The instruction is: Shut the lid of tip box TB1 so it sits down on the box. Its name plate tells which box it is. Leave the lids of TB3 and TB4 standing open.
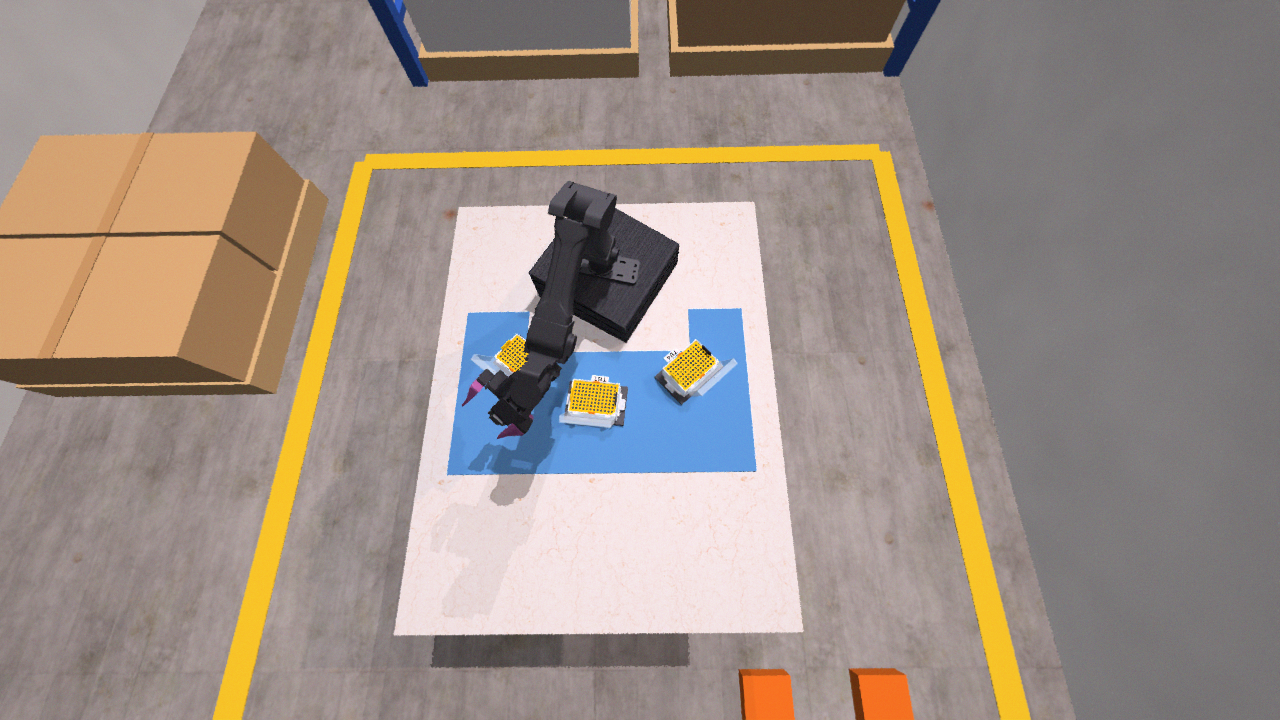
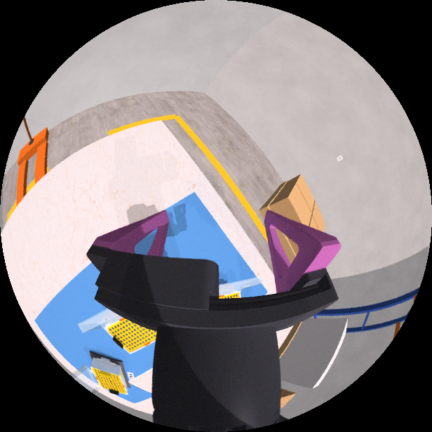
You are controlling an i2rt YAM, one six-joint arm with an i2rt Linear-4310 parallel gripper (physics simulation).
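Frame: origin at the arm's base, x ahead, y left, z up, level; centimetres.
Where they show: gripper, between the fingertips: [image 1: 480, 421]; arm's base, origin of its link: [image 1: 600, 266].
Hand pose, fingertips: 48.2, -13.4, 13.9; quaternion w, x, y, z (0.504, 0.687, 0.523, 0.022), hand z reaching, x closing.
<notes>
Each offset is from my fingertips to the top centre of the thing, as dx, dy, dz. "*": to the spot under its first point. Level surfaces: height alone.
Tip box TB1 @(-14.0, +18.6, -17.7) [image 1: 594, 398] [image 2: 131, 336], with yellow tips and its name plate @(* -20.8, +17.9, -25.0) [image 1: 599, 378] at the back, stands on the blue mat @(dz -25.2) [image 1: 662, 447] [image 2: 197, 215]. Its clear lid @(* -6.3, +20.0, -10.7) [image 1: 588, 420] [image 2: 97, 321] stands open along the front side. TB4 @(-26.9, +41.2, -17.7) [image 1: 691, 367] [image 2: 109, 378] stands to the right, its clear lid [image 1: 716, 377] open. The third box, TB3 @(-20.9, -2.0, -17.7) [image 1: 512, 354] [image 2: 230, 296], is partly hidden by the arm; its clear lid [image 1: 486, 364] [image 2: 242, 285] is open. My gripper [image 1: 481, 420] [image 2: 216, 215] is open and empty, raised over the mat's left part, left of TB1.
The arm's black base block [image 1: 648, 259] stands on the white table @(dz -25.4) [image 1: 608, 555] [image 2: 90, 185] behind the mat. The arm reaches over the right part of TB3. Large cardboard boxes [image 1: 134, 295] [image 2: 295, 200] stand on the floor left of the table.
</notes>
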